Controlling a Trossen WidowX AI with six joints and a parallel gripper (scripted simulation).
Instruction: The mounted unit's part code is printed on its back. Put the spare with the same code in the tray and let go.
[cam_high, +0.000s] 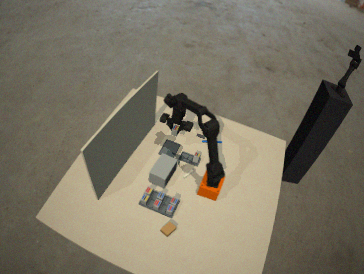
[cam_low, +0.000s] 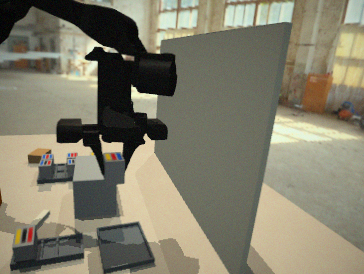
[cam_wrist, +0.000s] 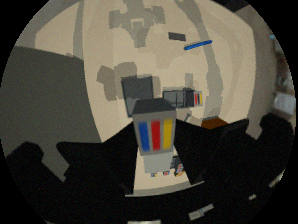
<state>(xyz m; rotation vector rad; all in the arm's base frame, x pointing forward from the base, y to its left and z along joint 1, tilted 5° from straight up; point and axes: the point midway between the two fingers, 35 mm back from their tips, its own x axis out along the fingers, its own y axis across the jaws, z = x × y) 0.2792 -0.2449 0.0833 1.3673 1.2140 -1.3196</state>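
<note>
My gripper tip is now 2 cm short of the dark tray and 17 cm above it. From my gripper tip the other things lie so: grey mounted unit 2 cm ahead, 21 cm to the left, 12 cm below; then tall grey panel 26 cm ahead, 15 cm to the left, 5 cm above; then blue marker pen 24 cm behind, 15 cm to the right, 17 cm below.
</note>
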